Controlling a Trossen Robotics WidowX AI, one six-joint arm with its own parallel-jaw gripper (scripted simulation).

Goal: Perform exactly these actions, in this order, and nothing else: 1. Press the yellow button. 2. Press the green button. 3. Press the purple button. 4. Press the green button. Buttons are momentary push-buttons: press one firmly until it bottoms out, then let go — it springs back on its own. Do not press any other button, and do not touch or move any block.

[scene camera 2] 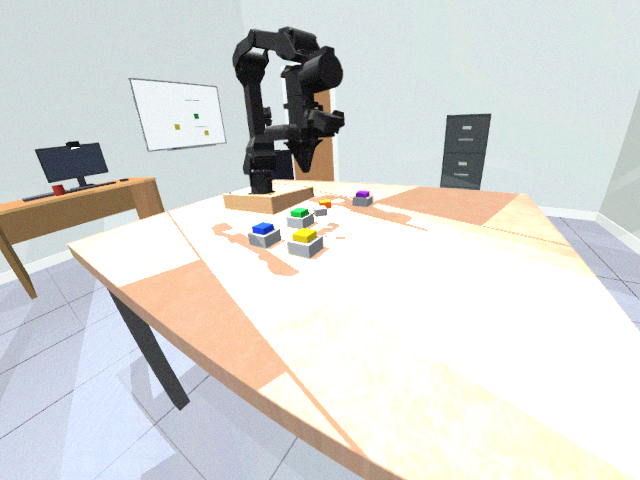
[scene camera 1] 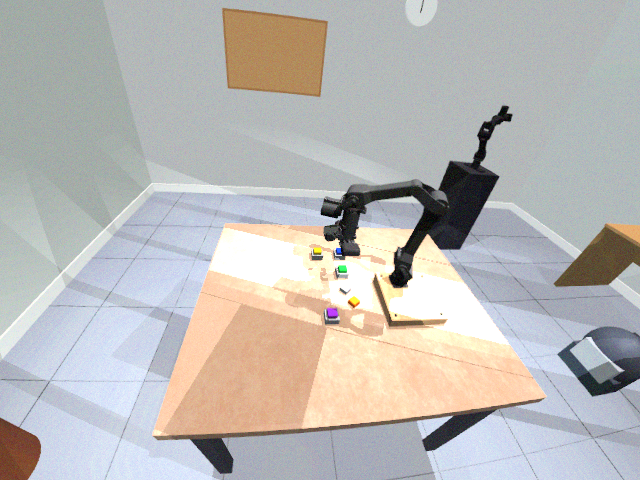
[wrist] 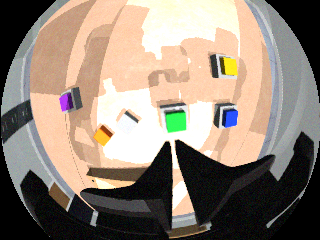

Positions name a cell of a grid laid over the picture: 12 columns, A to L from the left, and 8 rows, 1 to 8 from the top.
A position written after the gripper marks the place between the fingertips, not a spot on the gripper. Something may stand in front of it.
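Observation:
The gripper (scene camera 2: F3) is shut, and there's nothing in it. You'd also find the gripper (scene camera 1: G5) in another view, and the wrist view has the gripper (wrist: G5) as well.

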